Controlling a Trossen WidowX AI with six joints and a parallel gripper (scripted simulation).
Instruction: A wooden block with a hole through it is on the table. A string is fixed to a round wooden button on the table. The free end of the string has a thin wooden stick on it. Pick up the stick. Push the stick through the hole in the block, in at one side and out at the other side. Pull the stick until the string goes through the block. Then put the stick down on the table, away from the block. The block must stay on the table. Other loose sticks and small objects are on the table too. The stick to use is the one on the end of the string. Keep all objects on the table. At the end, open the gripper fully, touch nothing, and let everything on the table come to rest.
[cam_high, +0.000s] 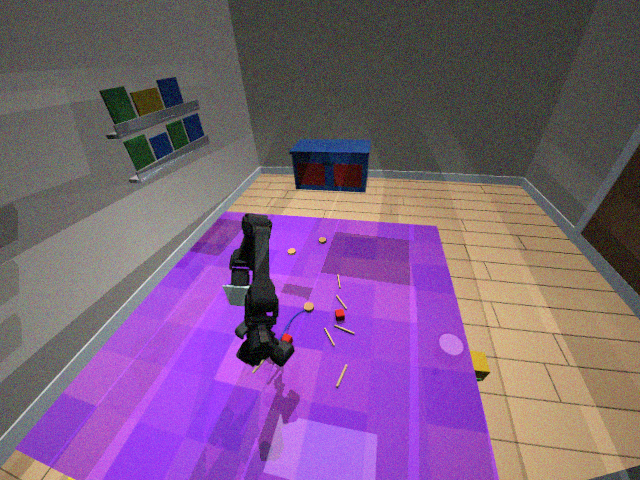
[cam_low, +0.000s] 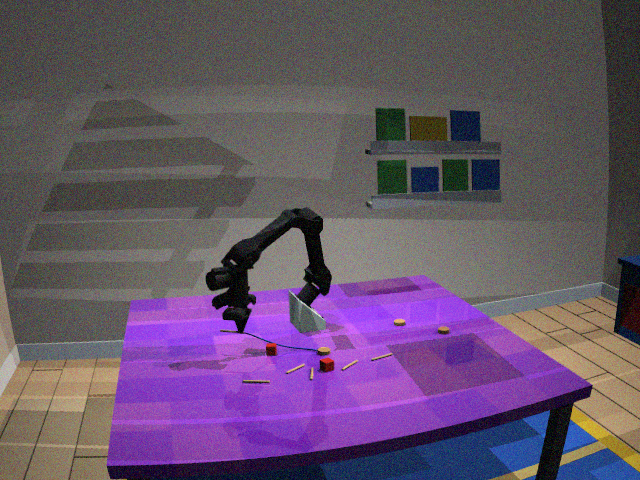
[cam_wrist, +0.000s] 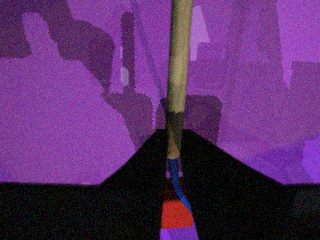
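Right now my gripper tip is 2 cm short of the red block, 9 cm to the right of it and 5 cm above it. Also, from my gripper tip: thin wooden stick: 1 cm to the right; then round wooden button: 5 cm ahead, 25 cm to the left, 6 cm below.
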